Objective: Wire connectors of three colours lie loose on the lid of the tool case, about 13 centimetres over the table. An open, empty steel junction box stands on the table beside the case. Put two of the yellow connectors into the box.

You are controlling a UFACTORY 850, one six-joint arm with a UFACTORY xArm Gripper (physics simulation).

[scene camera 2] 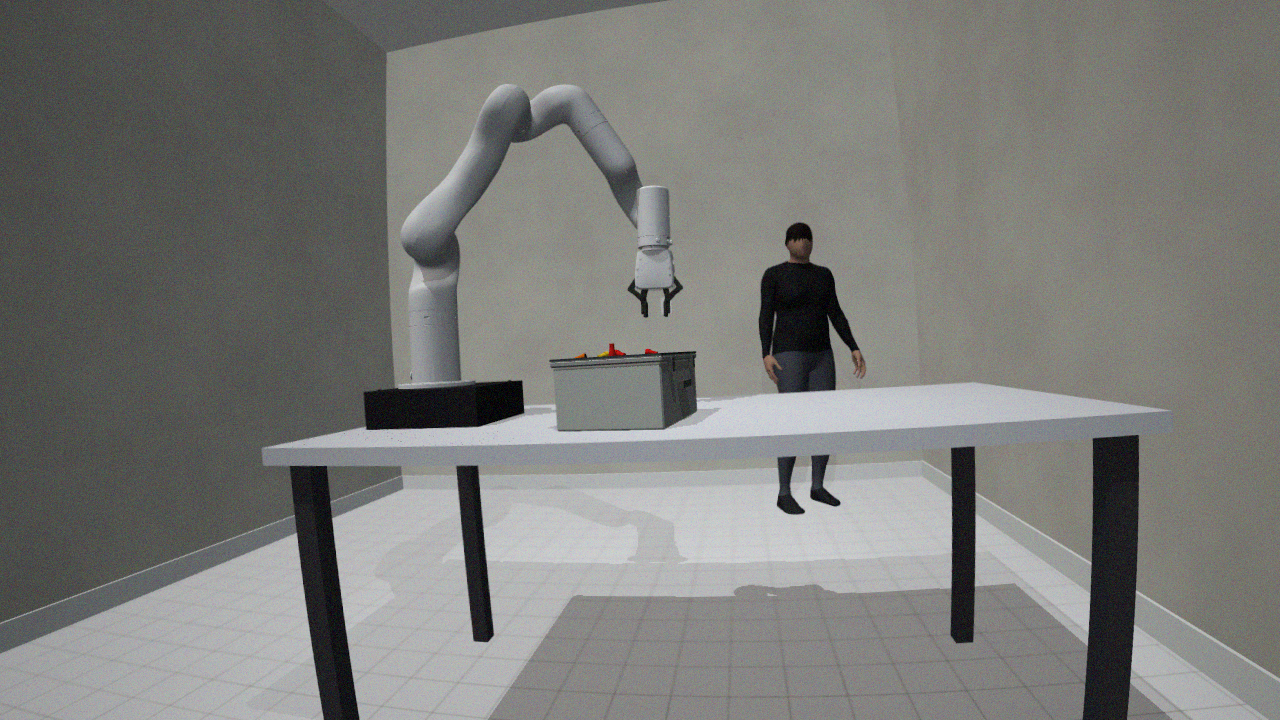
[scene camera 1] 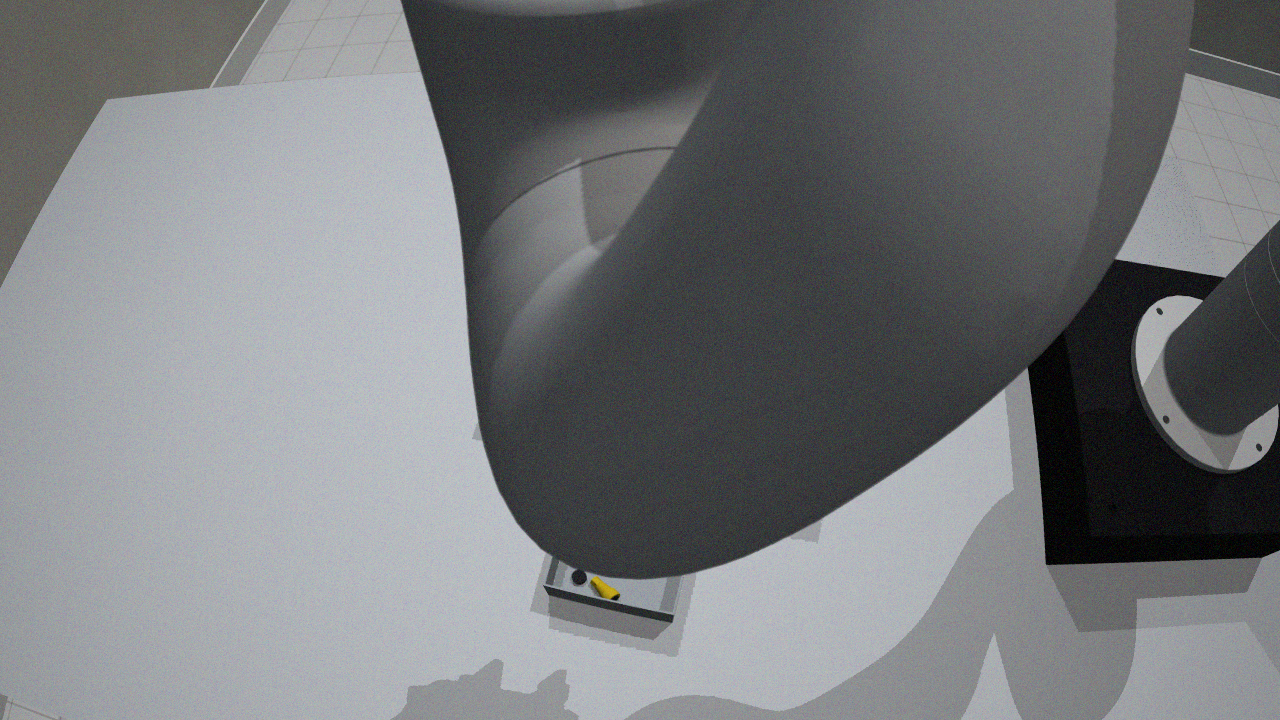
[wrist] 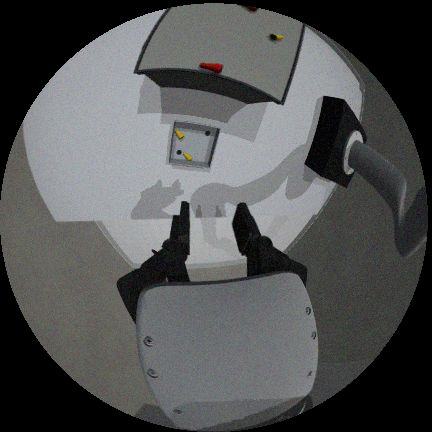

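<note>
The open steel junction box point(scene camera 1: 608, 601) point(wrist: 189, 163) stands on the table beside the tool case point(scene camera 2: 608, 394) point(wrist: 215, 89). Two yellow connectors lie inside the box: one yellow connector point(wrist: 179, 134) near a corner on the case side, the other yellow connector point(wrist: 187, 156) by the opposite wall. One of them, a yellow connector point(scene camera 1: 605, 588), also shows in scene camera 1. On the case lid lie a yellow connector point(wrist: 278, 37) and a red connector point(wrist: 212, 66) in the wrist view. My gripper point(scene camera 2: 655, 314) point(wrist: 212, 212) is open and empty, high above the table and higher than the lid.
More connectors lie on the lid, among them an upright red connector point(scene camera 2: 612, 349) and an orange connector point(scene camera 2: 580, 356). The arm's black base point(scene camera 1: 1154, 528) point(scene camera 2: 420, 408) point(wrist: 325, 137) stands on the table point(scene camera 2: 895, 420). A person point(scene camera 2: 798, 308) stands behind the table. The arm hides much of scene camera 1.
</note>
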